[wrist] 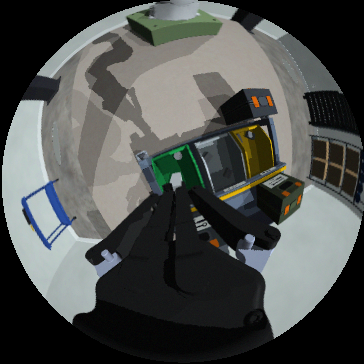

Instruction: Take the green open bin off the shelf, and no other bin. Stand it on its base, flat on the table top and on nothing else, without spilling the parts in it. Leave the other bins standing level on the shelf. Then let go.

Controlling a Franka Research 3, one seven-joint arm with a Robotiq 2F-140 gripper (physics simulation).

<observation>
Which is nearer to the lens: the dark green case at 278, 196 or the yellow bin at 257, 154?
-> The dark green case.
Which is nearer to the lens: the green open bin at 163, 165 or the yellow bin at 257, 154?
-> The green open bin.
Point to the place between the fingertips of my gripper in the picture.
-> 177, 179
</observation>
